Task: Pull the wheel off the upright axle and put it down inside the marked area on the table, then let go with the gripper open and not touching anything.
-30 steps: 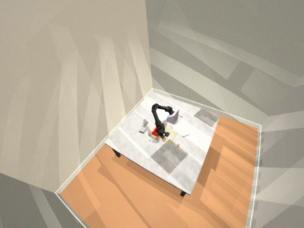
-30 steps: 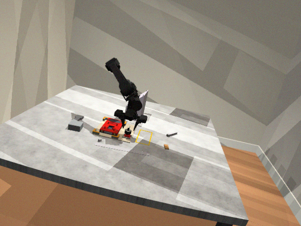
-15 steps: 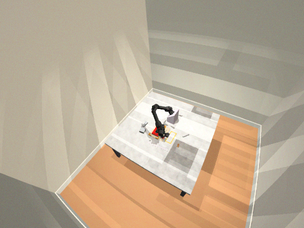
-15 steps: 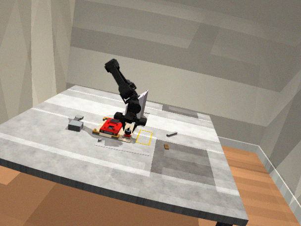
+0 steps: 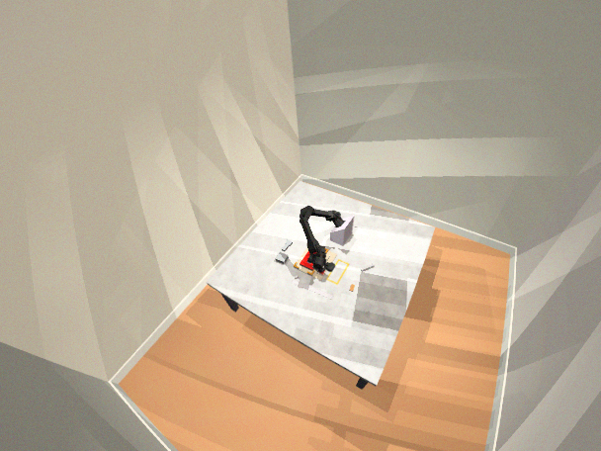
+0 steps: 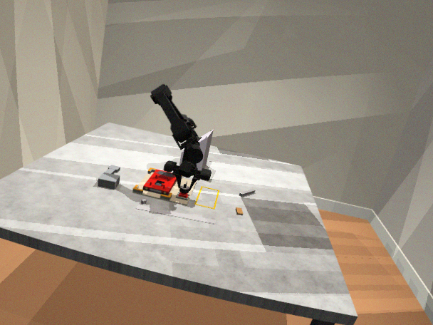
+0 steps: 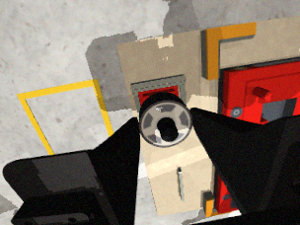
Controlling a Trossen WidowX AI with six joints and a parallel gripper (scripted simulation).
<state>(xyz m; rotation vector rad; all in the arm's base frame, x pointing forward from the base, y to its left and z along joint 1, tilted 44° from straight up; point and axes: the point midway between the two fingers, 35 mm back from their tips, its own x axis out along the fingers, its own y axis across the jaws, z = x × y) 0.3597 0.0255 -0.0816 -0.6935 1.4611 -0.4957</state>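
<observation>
The wheel is right at my gripper tip. The rest, counted from my gripper tip: axle right at my gripper tip; long thin strip 150 mm ahead, 40 mm below, 20 mm to the left; brown block 240 mm to the left, 40 mm below, 20 mm behind.
</observation>
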